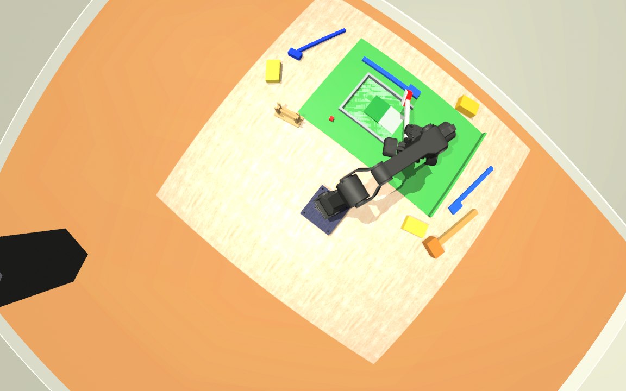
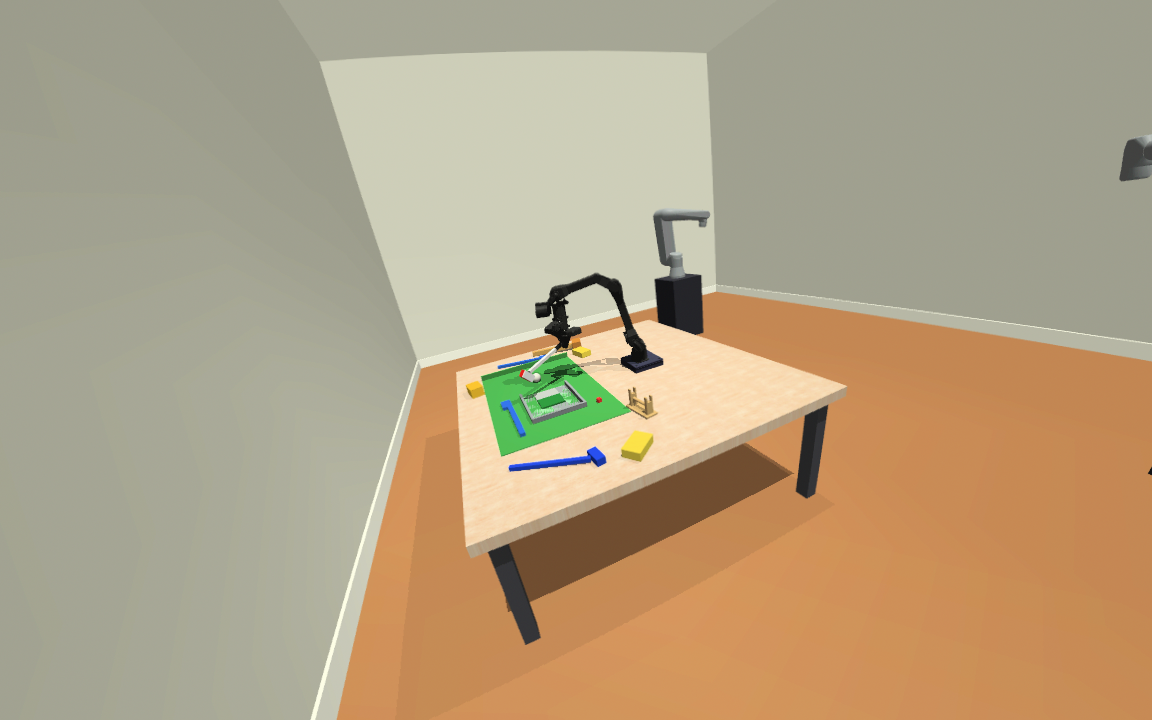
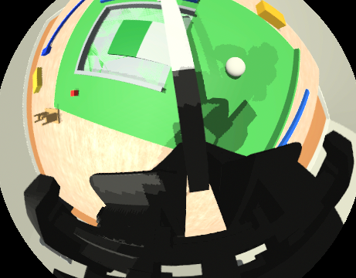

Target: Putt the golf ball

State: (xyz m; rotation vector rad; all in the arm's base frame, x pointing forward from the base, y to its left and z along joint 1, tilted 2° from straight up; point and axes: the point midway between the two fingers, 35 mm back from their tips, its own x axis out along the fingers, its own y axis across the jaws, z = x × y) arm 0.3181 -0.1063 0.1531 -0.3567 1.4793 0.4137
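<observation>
My gripper tip is now 11 cm short of the red putter and 7 cm to the right of it. The rest, counted from my gripper tip: white golf ball: 15 cm ahead, 13 cm below, 6 cm to the right; wooden stand: 46 cm to the left, 12 cm behind, 11 cm below; small red cube: 31 cm to the left, 14 cm below, 2 cm behind.
</observation>
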